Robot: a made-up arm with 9 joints. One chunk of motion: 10 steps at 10 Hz.
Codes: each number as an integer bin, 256 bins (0 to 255) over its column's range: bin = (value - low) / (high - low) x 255, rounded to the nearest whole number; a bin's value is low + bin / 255 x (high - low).
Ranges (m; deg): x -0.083..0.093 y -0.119..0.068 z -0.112..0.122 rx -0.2..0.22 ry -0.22..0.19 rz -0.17..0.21
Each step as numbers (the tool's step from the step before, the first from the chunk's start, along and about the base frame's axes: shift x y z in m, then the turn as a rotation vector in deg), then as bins.
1 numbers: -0.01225 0.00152 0.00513 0.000 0.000 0.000
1 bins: 103 164 128 121 137 114
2 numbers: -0.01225 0.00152 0.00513 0.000 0.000 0.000
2 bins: 103 164 128 121 137 114
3 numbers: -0.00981 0.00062 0.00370 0.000 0.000 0.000
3 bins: 106 163 126 121 137 114
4 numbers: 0.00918 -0.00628 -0.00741 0.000 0.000 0.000
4 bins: 134 154 114 121 137 114
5 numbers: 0.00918 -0.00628 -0.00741 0.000 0.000 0.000
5 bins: 134 154 114 121 137 114
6 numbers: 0.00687 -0.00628 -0.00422 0.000 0.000 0.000
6 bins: 130 154 117 121 137 114
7 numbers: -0.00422 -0.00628 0.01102 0.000 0.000 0.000
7 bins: 114 154 134 121 137 114
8 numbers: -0.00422 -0.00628 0.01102 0.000 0.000 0.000
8 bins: 114 154 134 121 137 114
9 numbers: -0.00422 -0.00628 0.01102 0.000 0.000 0.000
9 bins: 114 154 134 121 137 114
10 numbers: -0.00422 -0.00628 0.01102 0.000 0.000 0.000
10 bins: 114 154 134 121 137 114
